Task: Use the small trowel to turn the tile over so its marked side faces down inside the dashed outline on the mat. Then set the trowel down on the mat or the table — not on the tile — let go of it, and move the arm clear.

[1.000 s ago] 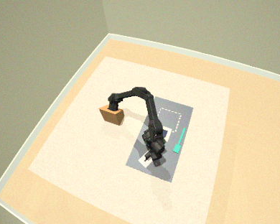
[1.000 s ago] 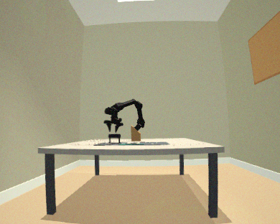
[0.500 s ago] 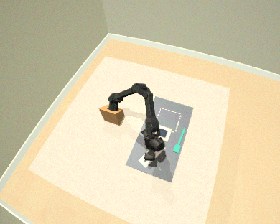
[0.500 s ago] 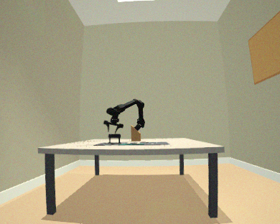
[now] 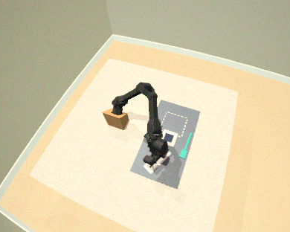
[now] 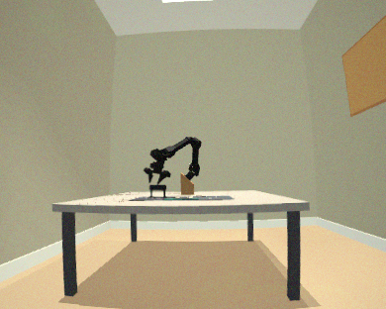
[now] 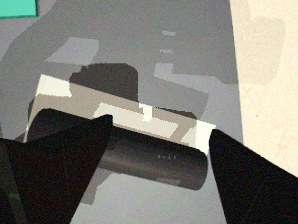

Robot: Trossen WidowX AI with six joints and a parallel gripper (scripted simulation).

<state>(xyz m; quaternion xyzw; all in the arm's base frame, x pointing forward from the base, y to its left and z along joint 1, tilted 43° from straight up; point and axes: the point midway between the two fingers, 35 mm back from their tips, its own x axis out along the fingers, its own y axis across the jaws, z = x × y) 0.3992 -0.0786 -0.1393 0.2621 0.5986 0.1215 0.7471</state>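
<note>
The white tile lies 21 cm to the left of my gripper tip, 9 cm below it and 2 cm behind it. Round my gripper tip: teal trowel (19 cm to the left, 12 cm ahead, 9 cm below); then grey mat (20 cm to the left, 12 cm below, 2 cm behind).
</note>
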